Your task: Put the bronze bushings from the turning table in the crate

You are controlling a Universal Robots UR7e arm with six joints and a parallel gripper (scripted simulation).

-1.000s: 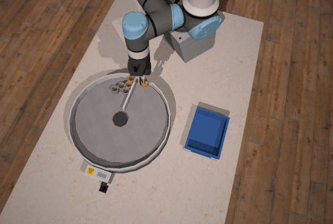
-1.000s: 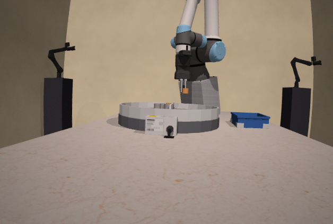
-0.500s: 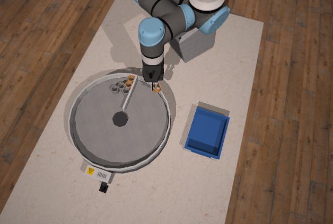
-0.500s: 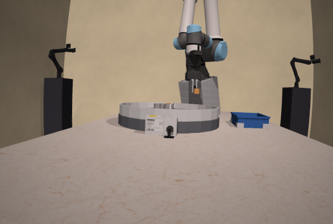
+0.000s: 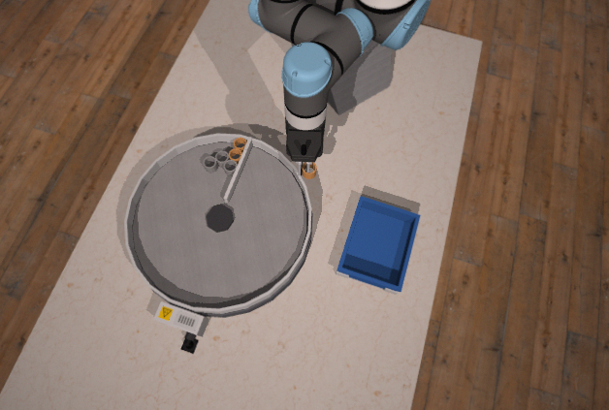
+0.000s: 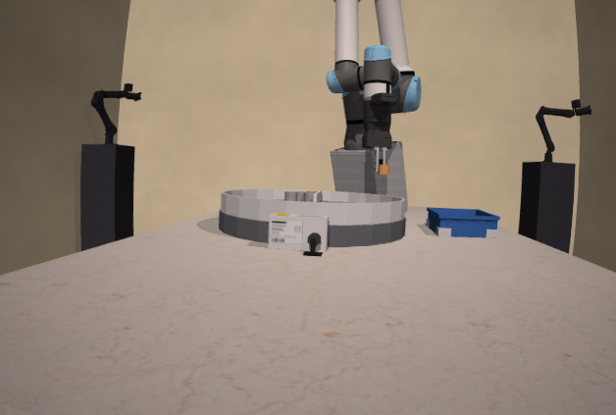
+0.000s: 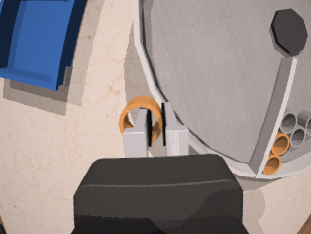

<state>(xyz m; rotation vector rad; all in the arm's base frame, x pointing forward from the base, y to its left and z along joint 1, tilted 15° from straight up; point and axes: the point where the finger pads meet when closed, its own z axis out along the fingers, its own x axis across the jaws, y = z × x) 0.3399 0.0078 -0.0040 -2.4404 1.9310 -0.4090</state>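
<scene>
The blue crate lies 20 cm to the left of my hand, 13 cm below it and 9 cm ahead of it. Also, from my hand: grey turning table: 16 cm to the right, 13 cm ahead, 10 cm below.
</scene>
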